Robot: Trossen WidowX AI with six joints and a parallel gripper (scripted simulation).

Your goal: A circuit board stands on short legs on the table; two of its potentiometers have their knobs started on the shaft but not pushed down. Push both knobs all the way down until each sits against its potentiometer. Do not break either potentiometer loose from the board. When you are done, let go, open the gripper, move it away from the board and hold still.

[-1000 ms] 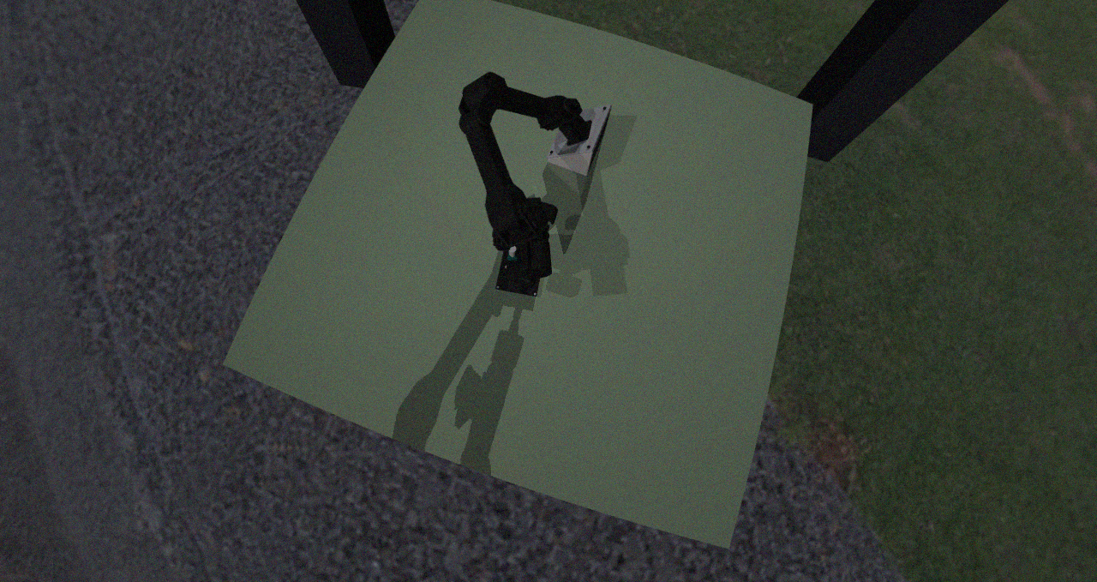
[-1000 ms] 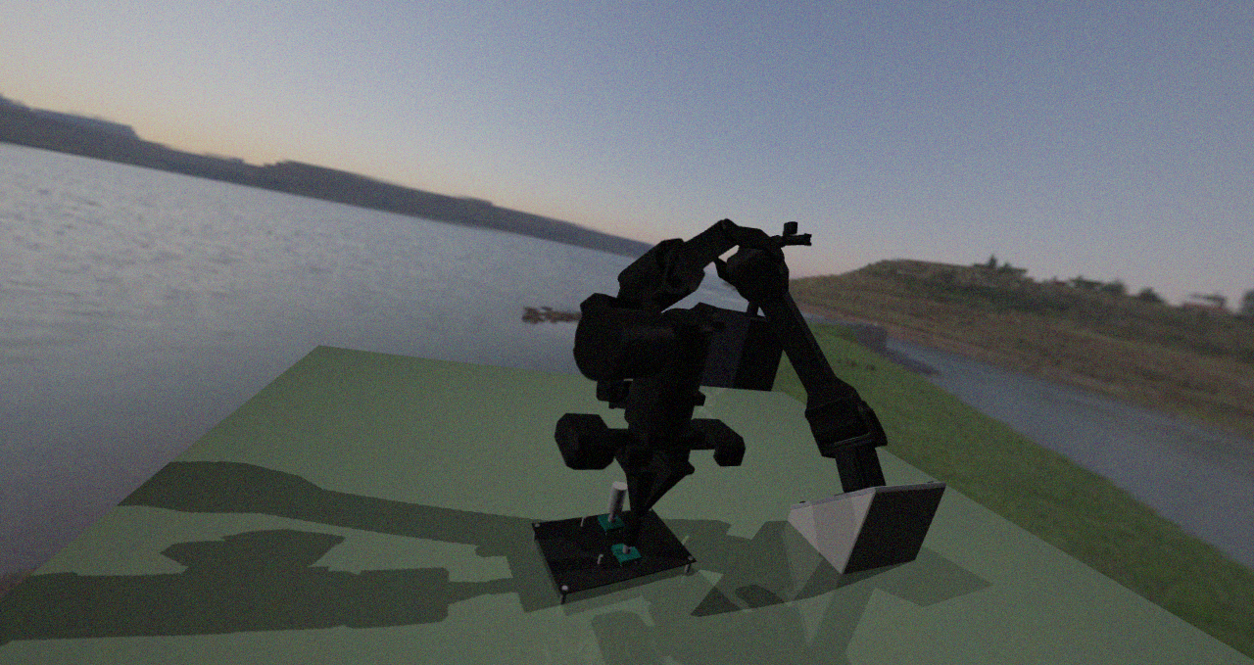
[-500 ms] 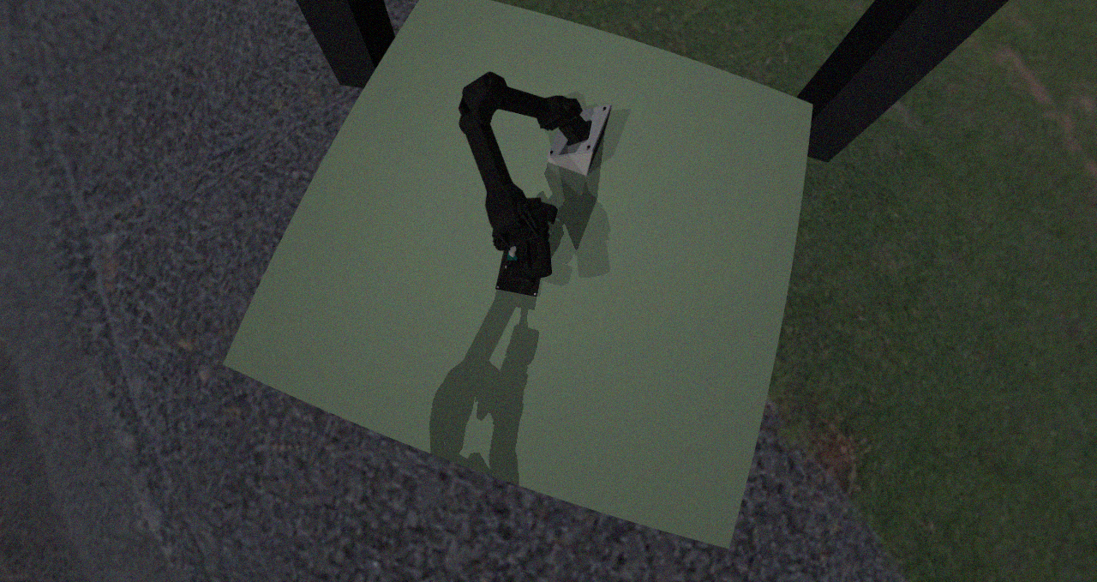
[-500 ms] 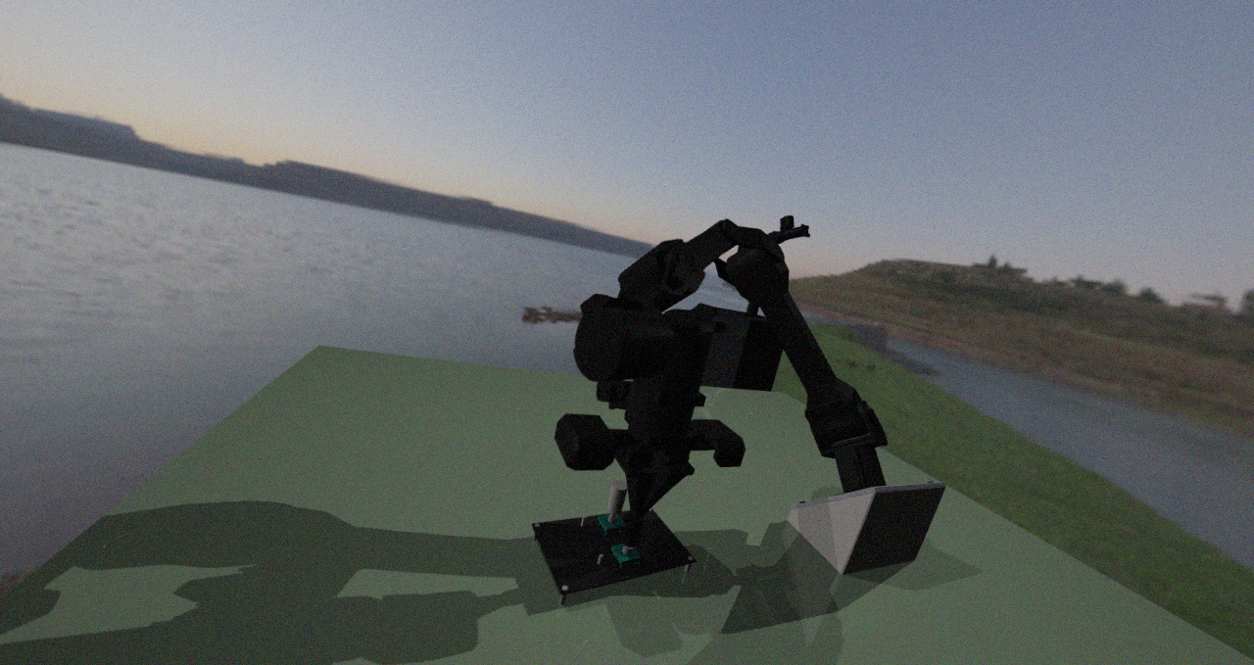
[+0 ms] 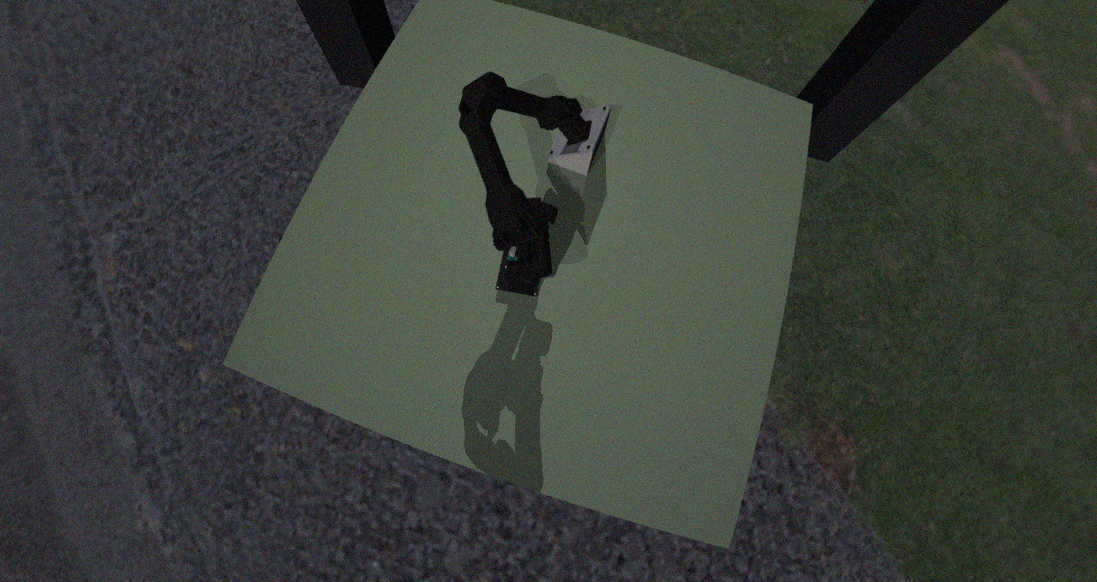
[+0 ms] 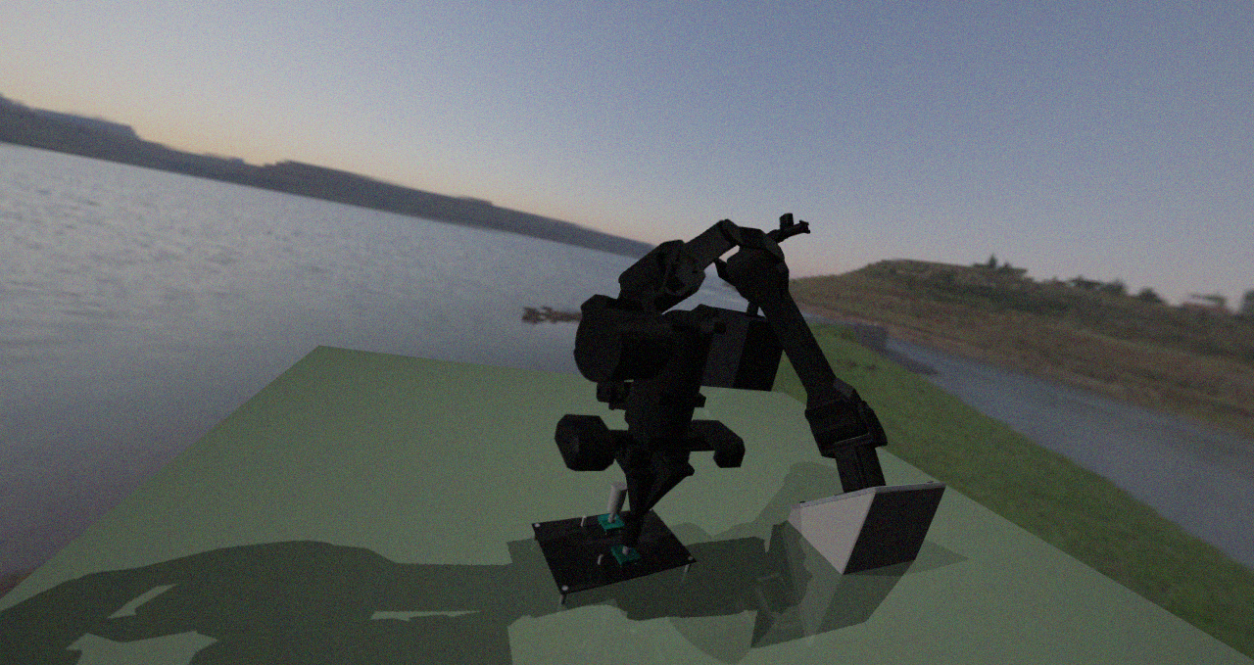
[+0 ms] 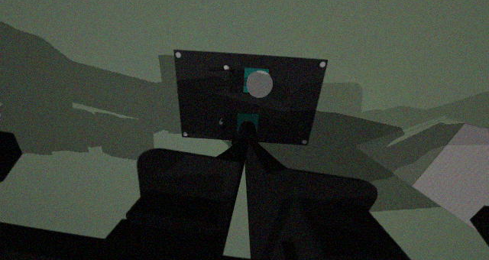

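My gripper tip is now 50 mm to the left of the pale knob and 10 mm above it.
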